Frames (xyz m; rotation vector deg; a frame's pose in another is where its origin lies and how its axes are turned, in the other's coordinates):
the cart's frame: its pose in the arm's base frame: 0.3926 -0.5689 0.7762 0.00 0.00 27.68
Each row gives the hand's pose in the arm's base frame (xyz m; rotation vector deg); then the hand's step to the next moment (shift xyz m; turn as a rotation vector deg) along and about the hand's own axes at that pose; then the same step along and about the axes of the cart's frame.
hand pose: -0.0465 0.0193 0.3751 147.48 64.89 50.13
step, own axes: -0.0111 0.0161 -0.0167 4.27 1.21 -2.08
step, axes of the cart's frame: -0.0146 -0.0150 0.0150 2.57 1.07 4.03
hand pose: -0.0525 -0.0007 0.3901 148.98 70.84 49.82
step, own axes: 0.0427 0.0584 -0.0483 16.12 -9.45 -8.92
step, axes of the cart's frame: 0.0241 -0.0264 0.0793 5.09 16.68 11.17
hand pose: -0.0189 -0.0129 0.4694 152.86 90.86 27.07
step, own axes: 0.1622 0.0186 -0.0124 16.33 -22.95 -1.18
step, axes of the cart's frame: 0.1348 0.0742 0.0560 0.37 28.13 1.75
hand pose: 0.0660 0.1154 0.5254 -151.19 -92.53 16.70
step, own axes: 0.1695 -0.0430 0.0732 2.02 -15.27 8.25
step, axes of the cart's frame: 0.0980 0.1347 -0.0904 -8.56 13.80 -6.45
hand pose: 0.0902 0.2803 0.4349 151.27 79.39 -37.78
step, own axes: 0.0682 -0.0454 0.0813 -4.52 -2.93 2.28
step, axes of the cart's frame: 0.0000 0.0639 -0.0961 -5.83 0.40 0.16
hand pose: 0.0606 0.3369 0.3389 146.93 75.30 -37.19
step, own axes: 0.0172 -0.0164 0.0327 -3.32 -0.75 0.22
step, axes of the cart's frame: -0.0076 0.0158 -0.0364 -3.05 -0.71 1.36
